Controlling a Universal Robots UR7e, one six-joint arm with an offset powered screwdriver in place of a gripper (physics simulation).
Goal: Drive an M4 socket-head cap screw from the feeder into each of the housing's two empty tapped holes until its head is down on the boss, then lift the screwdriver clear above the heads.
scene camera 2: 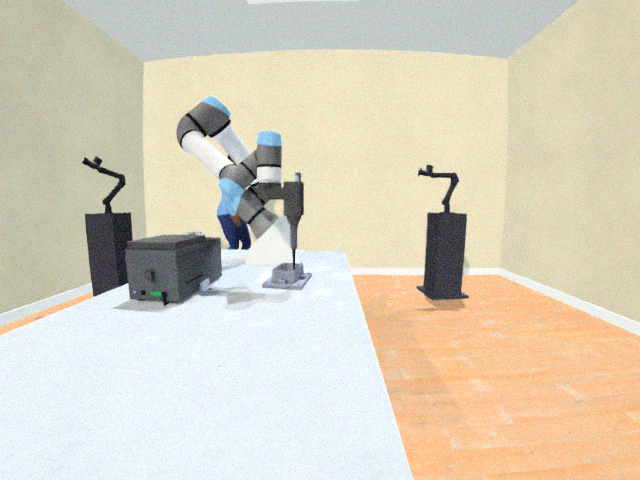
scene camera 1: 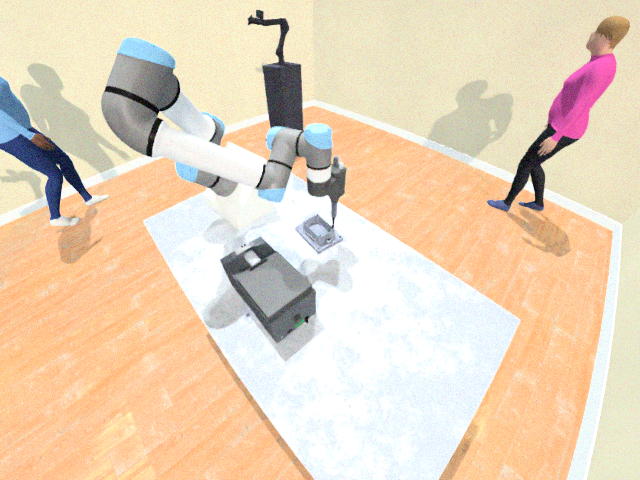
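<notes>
The screwdriver (scene camera 1: 333, 225) (scene camera 2: 294, 264) hangs upright from the arm's wrist. Its thin bit reaches down to the housing, at the right corner in the scene camera 1 view and the right side in the scene camera 2 view. The grey housing (scene camera 1: 324, 239) (scene camera 2: 283, 274) is an open box on a flat plate (scene camera 1: 318, 249) (scene camera 2: 273, 284). Whether a screw is at the bit, and whether the bit touches the boss, is too small to tell. The tapped holes and screw heads cannot be made out. The dark screw feeder (scene camera 1: 273, 281) (scene camera 2: 152, 263) stands apart from the housing.
The white table (scene camera 1: 387, 361) (scene camera 2: 206, 387) carries the feeder and housing. Dark pedestals (scene camera 1: 283, 95) (scene camera 2: 445, 253) with small jointed arms stand beyond it. A person in pink (scene camera 1: 584, 98) and a person in blue (scene camera 1: 12, 118) (scene camera 2: 227, 206) stand off the table.
</notes>
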